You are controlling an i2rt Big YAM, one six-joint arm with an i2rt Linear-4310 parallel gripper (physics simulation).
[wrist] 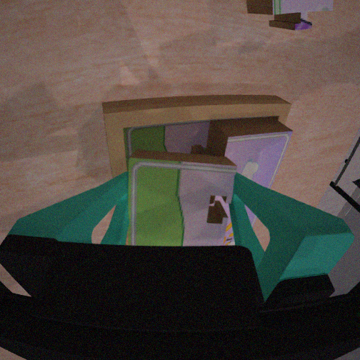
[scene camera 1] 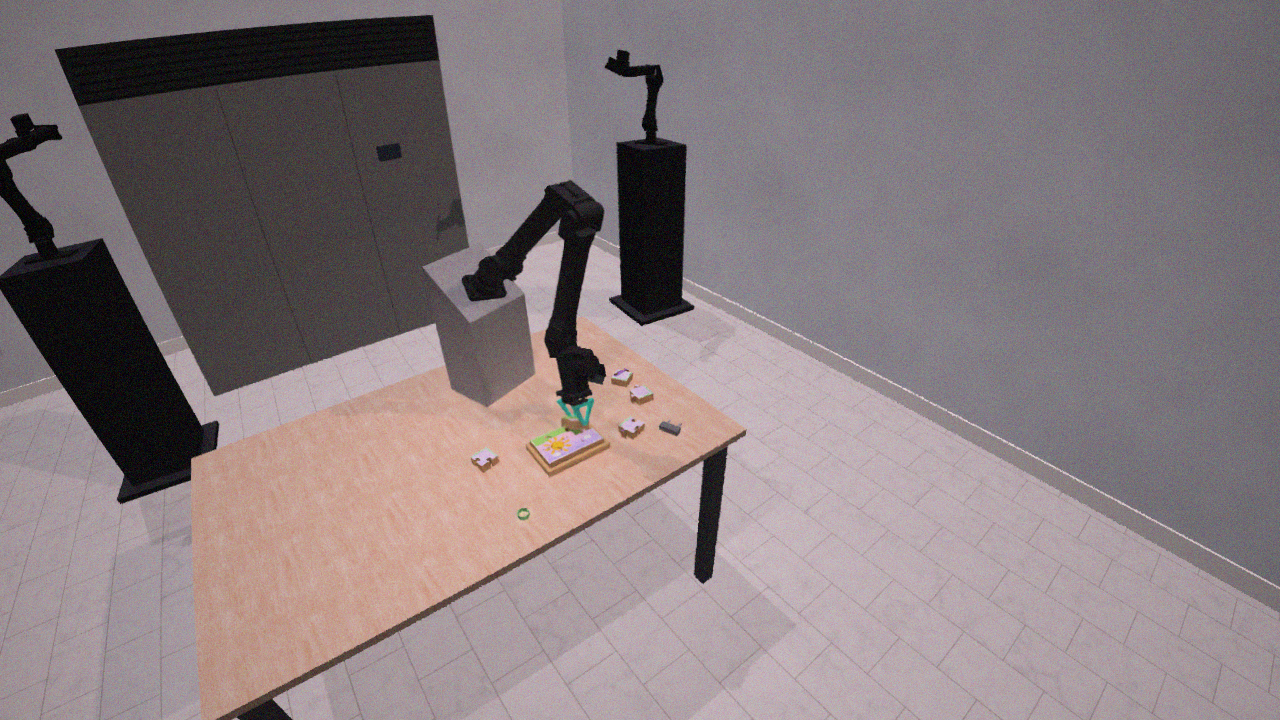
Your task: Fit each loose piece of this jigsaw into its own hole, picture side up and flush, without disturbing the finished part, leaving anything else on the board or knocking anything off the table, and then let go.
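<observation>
My gripper [scene camera 1: 577, 419] [wrist: 179, 179] is shut on a green-and-lilac jigsaw piece [scene camera 1: 570, 422] [wrist: 157, 205], held picture side up by two opposite sides. The piece is above the near part of the wooden board [scene camera 1: 581, 459] [wrist: 197, 105] in the wrist view; its height there is hard to tell. Beyond it shows a recess with a green-and-lilac printed floor [wrist: 185, 135]. The raised lilac finished part [wrist: 265, 152] lies to its right. Loose pieces [scene camera 1: 484, 459] [scene camera 1: 631, 426] [scene camera 1: 640, 394] [scene camera 1: 622, 377] lie on the table around the board. Fingers and piece hide part of the board.
A small dark grey object [scene camera 1: 670, 428] lies near the table's right corner. A small green ring [scene camera 1: 519, 514] lies near the front edge of the table [scene camera 1: 358, 537]. Part of a loose lilac piece [wrist: 302, 6] shows at the top of the wrist view.
</observation>
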